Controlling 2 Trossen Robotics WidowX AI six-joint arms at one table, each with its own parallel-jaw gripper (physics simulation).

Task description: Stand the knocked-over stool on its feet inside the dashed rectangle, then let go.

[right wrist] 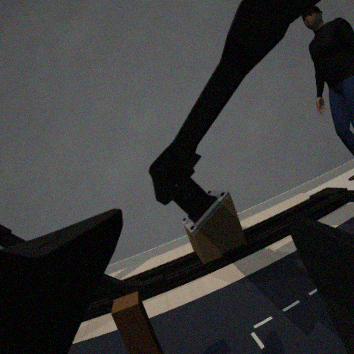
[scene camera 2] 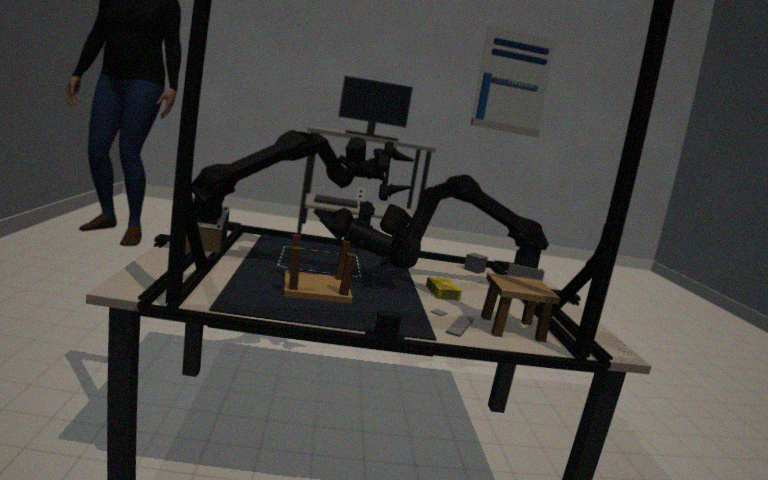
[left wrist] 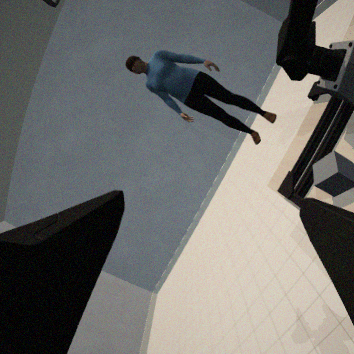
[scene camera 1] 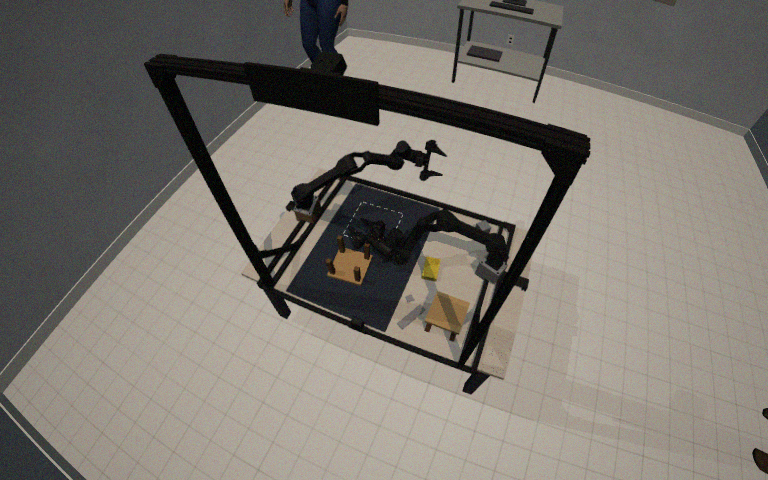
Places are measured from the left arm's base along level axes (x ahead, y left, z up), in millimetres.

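Where they show: left gripper, fingertip midpoint: (scene camera 2: 412, 173) (left wrist: 214, 202) (scene camera 1: 444, 165); right gripper, fingertip midpoint: (right wrist: 206, 220) (scene camera 2: 317, 214) (scene camera 1: 354, 222); left arm's base, origin of the base link: (right wrist: 201, 208) (scene camera 2: 207, 215) (scene camera 1: 305, 203); right arm's base, origin of the base link: (scene camera 2: 526, 268) (left wrist: 333, 64) (scene camera 1: 493, 263).
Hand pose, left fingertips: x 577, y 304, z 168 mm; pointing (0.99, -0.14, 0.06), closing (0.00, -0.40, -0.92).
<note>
Things, the pixels of their centre, and the offset from my left fingertips. "*": a spot on its surface instead. Level surfaces: height alone.
- knocked-over wooden stool, body centre: (scene camera 2: 319, 266) (scene camera 1: 349, 259) dy -491, dx -259, dz -213 mm
- dark mat, its level: dz -269 mm
- leg, surface spot: (right wrist: 131, 311) * dy -428, dx -317, dz -161 mm
- second stool, body centre: (scene camera 2: 517, 307) (scene camera 1: 446, 317) dy -593, dx +207, dz -218 mm
- yellow block, body centre: (scene camera 2: 443, 288) (scene camera 1: 431, 268) dy -376, dx +78, dz -260 mm
- grey cube, body centre: (left wrist: 333, 173) (scene camera 2: 475, 263) (scene camera 1: 482, 228) dy -79, dx +244, dz -248 mm
- flat grey piece, body centre: (scene camera 2: 460, 325) (scene camera 1: 411, 316) dy -616, dx +73, dz -271 mm
The knocked-over wooden stool (scene camera 1: 349, 267) (scene camera 2: 317, 287) lies upside down, seat flat on the dark mat (scene camera 1: 373, 311) (scene camera 2: 254, 302), legs pointing up. One leg (right wrist: 131, 311) shows in the right wrist view. The dashed rectangle (scene camera 1: 382, 207) (scene camera 2: 281, 256) (right wrist: 258, 340) lies on the mat behind the stool, partly hidden by the right arm. My right gripper (scene camera 1: 353, 227) (scene camera 2: 339, 215) is open and empty, above the mat, behind the stool and over the rectangle's near part in scene camera 1. My left gripper (scene camera 1: 443, 164) (scene camera 2: 411, 173) (left wrist: 214, 202) is open and empty, raised high, far from the stool.
A second stool (scene camera 1: 447, 311) (scene camera 2: 523, 286) stands upright at the right. A yellow block (scene camera 1: 431, 268) (scene camera 2: 443, 288), a grey cube (scene camera 1: 482, 226) (scene camera 2: 475, 262) (left wrist: 330, 172) and a flat grey piece (scene camera 2: 459, 325) lie right of the mat. Black frame posts (scene camera 1: 212, 169) (scene camera 2: 631, 158) rise at the table's sides.
</note>
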